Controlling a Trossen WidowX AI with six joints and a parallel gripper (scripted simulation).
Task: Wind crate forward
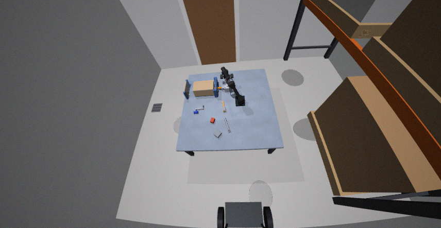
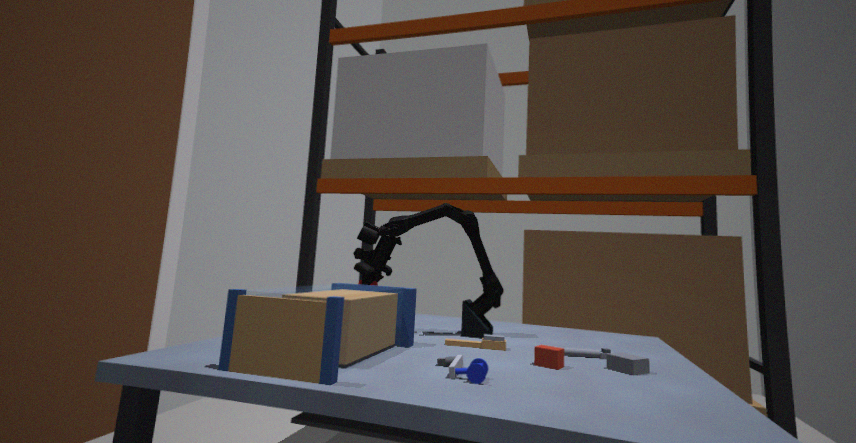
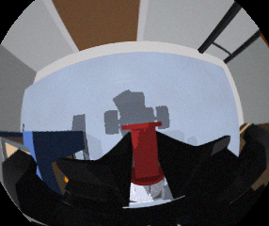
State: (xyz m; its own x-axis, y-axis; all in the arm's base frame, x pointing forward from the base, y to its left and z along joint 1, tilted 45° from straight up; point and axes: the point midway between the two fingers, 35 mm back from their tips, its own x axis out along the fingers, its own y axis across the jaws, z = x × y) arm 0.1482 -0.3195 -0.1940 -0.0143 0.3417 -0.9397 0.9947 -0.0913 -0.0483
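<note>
Now: the winch handle 50 mm to the left of my gripper tip, 30 mm below it and 10 mm ahead of it. Also, from my gripper tip: blue frame 170 mm ahead, 110 mm to the left, 30 mm below; then red knob 20 mm to the left; then grey winch 110 mm to the left, 100 mm below.
</note>
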